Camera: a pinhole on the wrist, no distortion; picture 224 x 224 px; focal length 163.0 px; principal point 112.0 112.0 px. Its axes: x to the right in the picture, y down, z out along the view. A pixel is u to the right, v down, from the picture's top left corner.
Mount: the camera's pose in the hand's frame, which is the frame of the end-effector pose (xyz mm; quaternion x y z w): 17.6 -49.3 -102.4 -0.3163 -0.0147 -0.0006 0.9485
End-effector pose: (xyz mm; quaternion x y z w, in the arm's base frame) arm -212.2 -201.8 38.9 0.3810 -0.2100 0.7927 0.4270
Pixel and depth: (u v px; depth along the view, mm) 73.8 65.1 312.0
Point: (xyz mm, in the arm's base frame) -160.2 -402.2 111.0
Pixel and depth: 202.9 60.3 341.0
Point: -237.0 -296.7 342.3
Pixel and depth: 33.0 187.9 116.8
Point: -269.6 -229.8 -21.1
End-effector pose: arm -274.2 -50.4 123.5 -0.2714 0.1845 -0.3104 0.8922
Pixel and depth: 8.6 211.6 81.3
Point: -317.1 -26.9 52.1
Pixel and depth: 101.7 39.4 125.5
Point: -263.0 -54.9 158.3
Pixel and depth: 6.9 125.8 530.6
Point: -245.4 475.9 220.7
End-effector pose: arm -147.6 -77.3 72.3 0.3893 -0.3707 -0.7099 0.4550
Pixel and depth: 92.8 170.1 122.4
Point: -98.9 -101.2 111.0
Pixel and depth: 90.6 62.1 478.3
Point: -413.6 4.3 345.4
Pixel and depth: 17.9 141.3 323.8
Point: -132.9 49.5 327.0
